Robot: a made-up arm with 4 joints. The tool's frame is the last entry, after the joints.
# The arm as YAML. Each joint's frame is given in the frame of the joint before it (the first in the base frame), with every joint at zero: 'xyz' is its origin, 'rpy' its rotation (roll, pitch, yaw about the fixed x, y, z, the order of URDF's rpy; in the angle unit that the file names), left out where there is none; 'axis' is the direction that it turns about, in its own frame. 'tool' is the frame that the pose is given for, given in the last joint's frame.
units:
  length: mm
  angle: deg
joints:
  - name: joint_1
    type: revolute
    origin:
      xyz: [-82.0, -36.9, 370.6]
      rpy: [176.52, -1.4, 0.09]
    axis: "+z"
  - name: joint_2
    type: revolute
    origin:
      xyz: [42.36, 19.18, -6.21]
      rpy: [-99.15, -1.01, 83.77]
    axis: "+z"
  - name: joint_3
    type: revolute
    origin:
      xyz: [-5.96, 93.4, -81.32]
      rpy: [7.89, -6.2, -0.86]
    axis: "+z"
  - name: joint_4
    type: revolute
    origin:
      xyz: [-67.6, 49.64, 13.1]
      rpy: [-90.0, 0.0, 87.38]
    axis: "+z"
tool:
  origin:
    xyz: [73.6, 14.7, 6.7]
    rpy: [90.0, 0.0, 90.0]
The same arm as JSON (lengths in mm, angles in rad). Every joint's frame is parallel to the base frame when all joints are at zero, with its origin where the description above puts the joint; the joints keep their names.
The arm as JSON. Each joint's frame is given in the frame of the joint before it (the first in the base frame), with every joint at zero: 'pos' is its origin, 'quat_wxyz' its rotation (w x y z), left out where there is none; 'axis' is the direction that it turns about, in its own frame. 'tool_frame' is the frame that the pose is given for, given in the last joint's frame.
{
  "length_unit": "mm",
  "angle_unit": "rad",
  "joints": [
    {
      "joint": "joint_1",
      "pos": [
        -82.0,
        -36.9,
        370.6
      ],
      "axis": [
        0.024499,
        -0.060697,
        -0.997856
      ]
    },
    {
      "joint": "joint_2",
      "pos": [
        42.2,
        -18.7,
        8.4
      ],
      "axis": [
        -0.984724,
        -0.101603,
        0.141403
      ]
    },
    {
      "joint": "joint_3",
      "pos": [
        92.1,
        19.8,
        80.6
      ],
      "axis": [
        -1.0,
        0.0,
        0.0001
      ]
    },
    {
      "joint": "joint_4",
      "pos": [
        -13.1,
        69.8,
        46.5
      ],
      "axis": [
        0.0,
        1.0,
        0.0001
      ]
    }
  ],
  "tool_frame": {
    "pos": [
      14.7,
      6.7,
      73.6
    ],
    "quat_wxyz": [
      1.0,
      0.000048,
      0.000051,
      -0.000022
    ]
  }
}

